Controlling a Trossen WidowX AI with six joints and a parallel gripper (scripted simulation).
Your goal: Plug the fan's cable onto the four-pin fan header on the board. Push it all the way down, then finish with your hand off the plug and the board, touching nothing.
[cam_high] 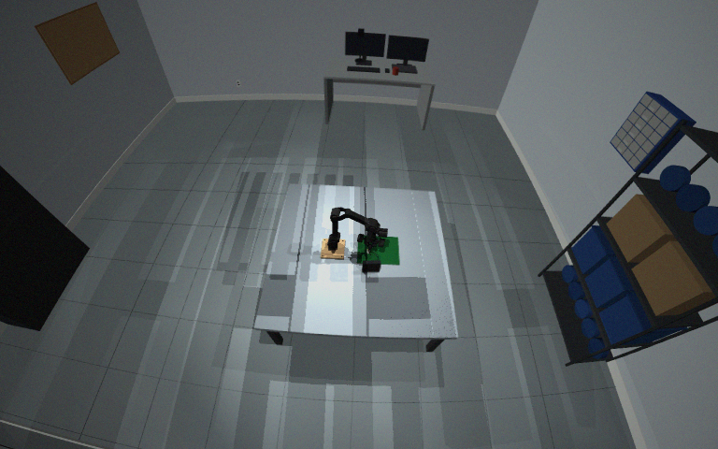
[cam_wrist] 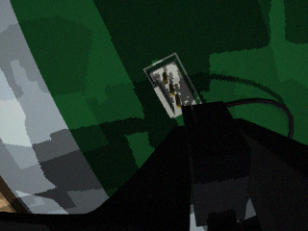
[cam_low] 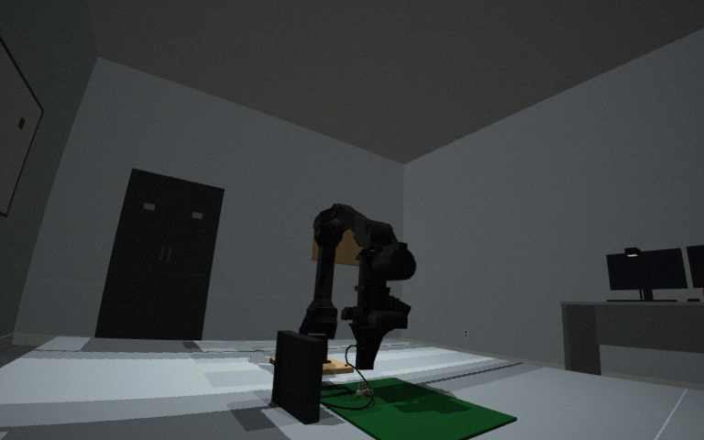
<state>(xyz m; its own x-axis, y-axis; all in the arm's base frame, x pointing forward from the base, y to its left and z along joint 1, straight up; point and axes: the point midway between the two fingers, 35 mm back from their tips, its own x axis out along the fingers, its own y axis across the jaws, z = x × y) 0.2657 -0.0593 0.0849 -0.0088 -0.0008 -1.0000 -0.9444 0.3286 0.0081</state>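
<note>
My gripper tip is 10 mm past the four-pin header and 70 mm above it. The rest, counted from my gripper tip: black fan plug 10 mm to the right, 10 mm above; green board 70 mm ahead, 20 mm to the left, 80 mm below; black fan 10 mm behind, 150 mm to the right, 10 mm below.
</note>
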